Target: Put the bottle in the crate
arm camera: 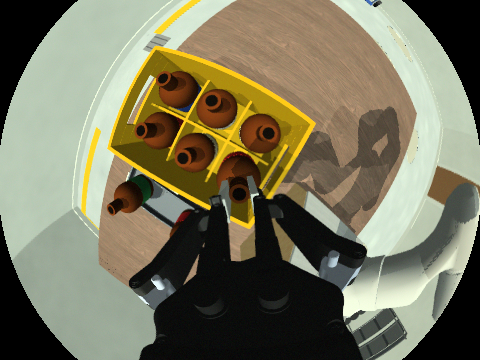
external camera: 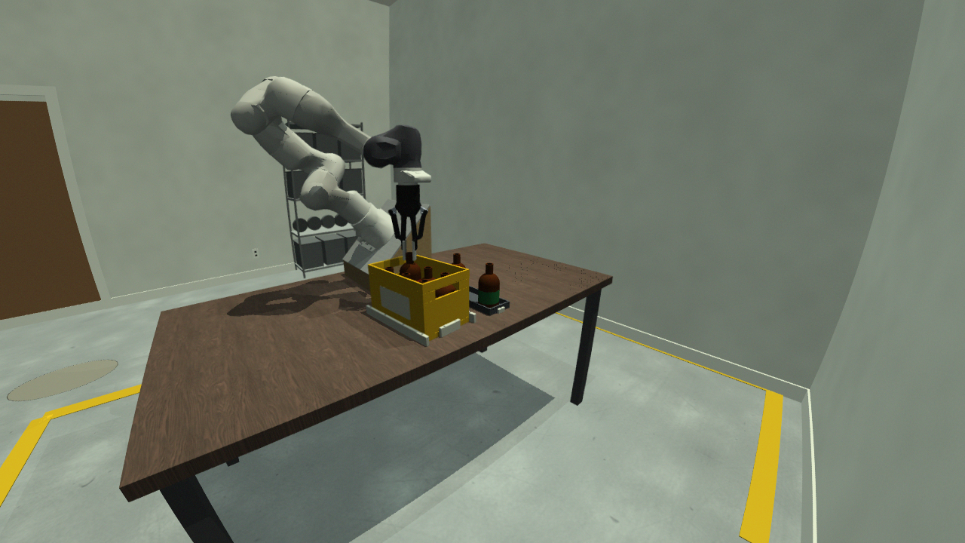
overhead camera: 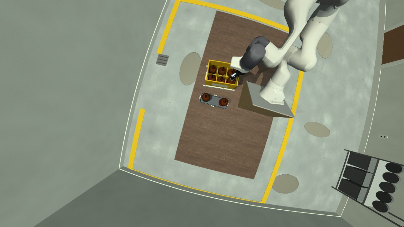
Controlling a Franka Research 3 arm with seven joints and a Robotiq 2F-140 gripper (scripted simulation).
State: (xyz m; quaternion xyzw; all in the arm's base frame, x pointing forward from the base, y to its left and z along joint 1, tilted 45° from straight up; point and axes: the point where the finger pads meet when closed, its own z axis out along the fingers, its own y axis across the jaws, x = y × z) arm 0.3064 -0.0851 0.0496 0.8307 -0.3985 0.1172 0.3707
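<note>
The yellow crate is 90 mm ahead of my hand, 40 mm to the right of it and 120 mm below it. Round my hand: grey tray 110 mm ahead, 190 mm to the left, 190 mm below.
</note>
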